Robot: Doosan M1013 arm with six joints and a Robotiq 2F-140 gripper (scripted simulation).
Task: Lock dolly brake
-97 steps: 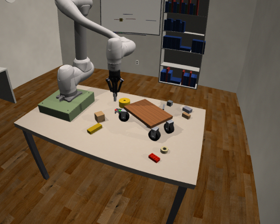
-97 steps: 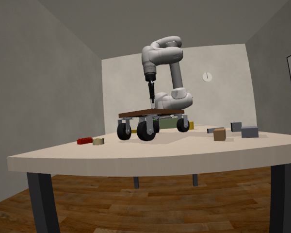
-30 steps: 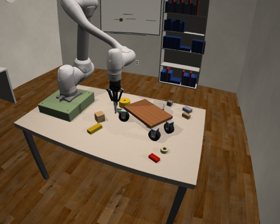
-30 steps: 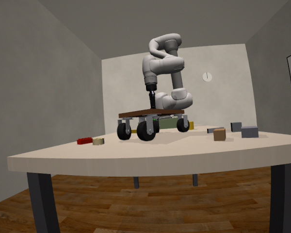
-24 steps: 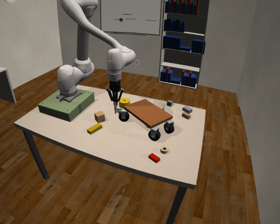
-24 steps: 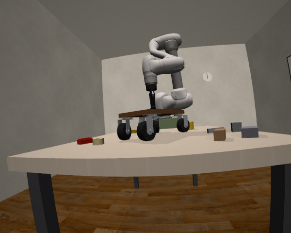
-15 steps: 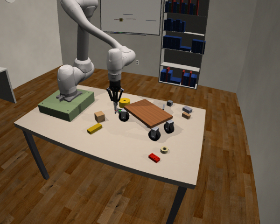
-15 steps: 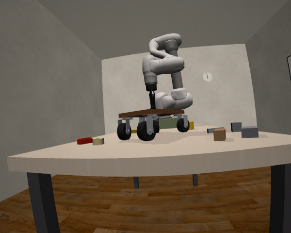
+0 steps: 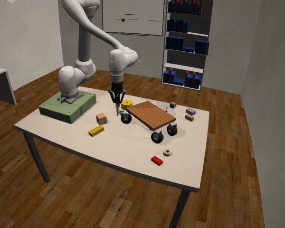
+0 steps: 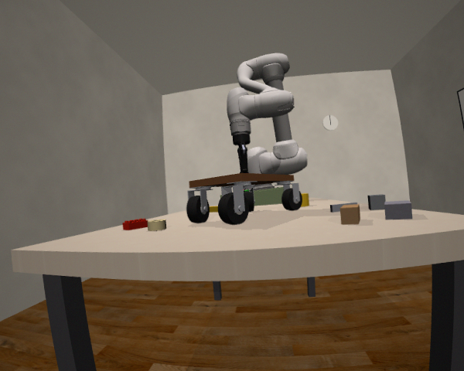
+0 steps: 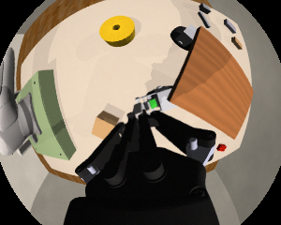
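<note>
The brake pedal is 10 mm ahead of my hand and 40 mm below it. Also, from my hand: yellow disc 50 mm behind, 220 mm to the left, 100 mm below; then yellow bar 70 mm behind, 180 mm to the right, 110 mm below; then tan cube 110 mm behind, 60 mm to the right, 100 mm below.
</note>
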